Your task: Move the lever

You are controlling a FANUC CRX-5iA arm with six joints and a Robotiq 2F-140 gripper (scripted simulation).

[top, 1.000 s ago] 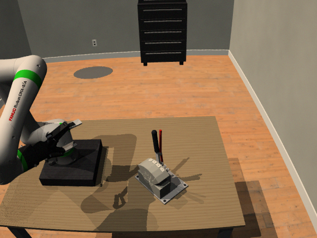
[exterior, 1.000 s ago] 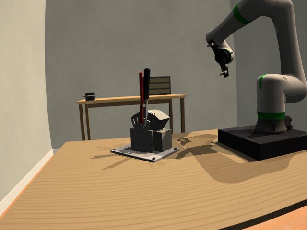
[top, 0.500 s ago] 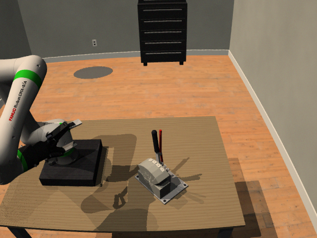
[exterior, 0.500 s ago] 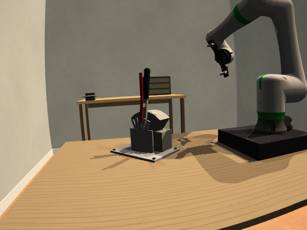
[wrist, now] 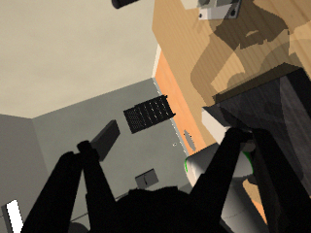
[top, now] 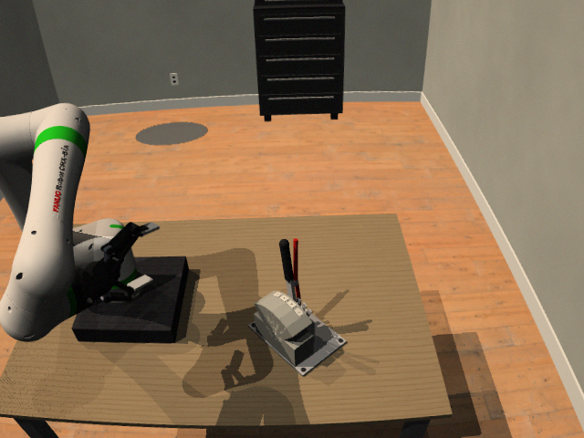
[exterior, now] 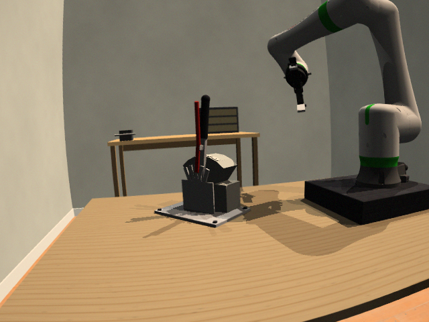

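The red bar lies 36 cm ahead of my hand and 17 cm below it.
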